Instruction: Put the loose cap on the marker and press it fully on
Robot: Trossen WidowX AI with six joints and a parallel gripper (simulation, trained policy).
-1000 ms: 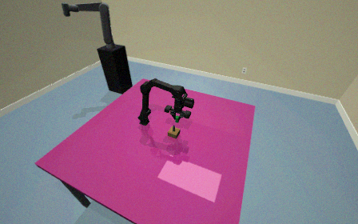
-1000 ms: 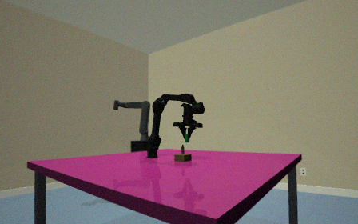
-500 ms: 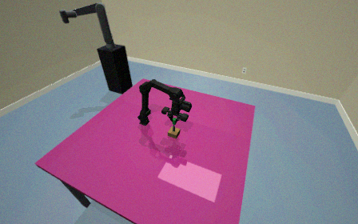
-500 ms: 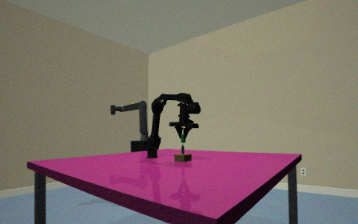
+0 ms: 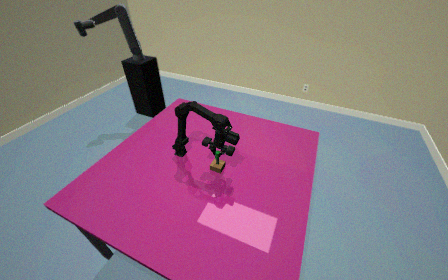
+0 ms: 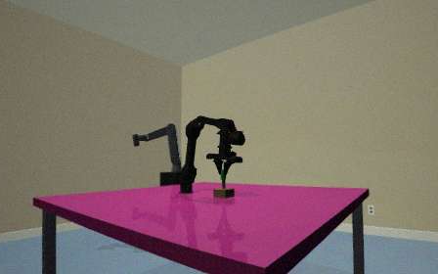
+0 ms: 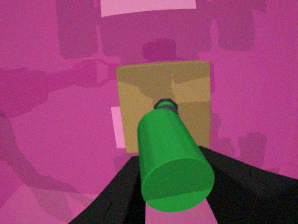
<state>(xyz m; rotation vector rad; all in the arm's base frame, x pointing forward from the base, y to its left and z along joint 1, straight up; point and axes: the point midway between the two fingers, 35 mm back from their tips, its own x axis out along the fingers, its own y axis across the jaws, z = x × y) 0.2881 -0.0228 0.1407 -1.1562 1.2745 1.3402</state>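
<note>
Now: the green cap 10 mm to the left of my gripper tip. Also, from my gripper tip: holder block (10 mm to the left, 90 mm below).
</note>
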